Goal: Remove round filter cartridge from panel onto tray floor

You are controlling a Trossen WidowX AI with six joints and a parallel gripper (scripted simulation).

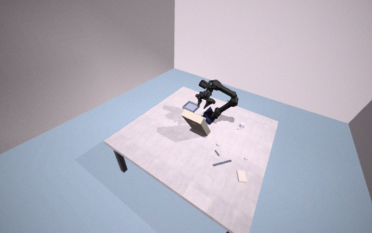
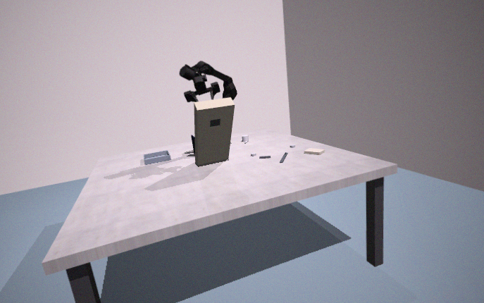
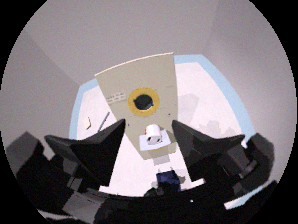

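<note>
My gripper tip is now 12 cm above the round cartridge and 1 cm past it. The rest, counted from my gripper tip: beige service panel: 14 cm below, 3 cm ahead, 1 cm to the left; blue-grey tray: 35 cm behind, 32 cm below, 28 cm to the right.
</note>
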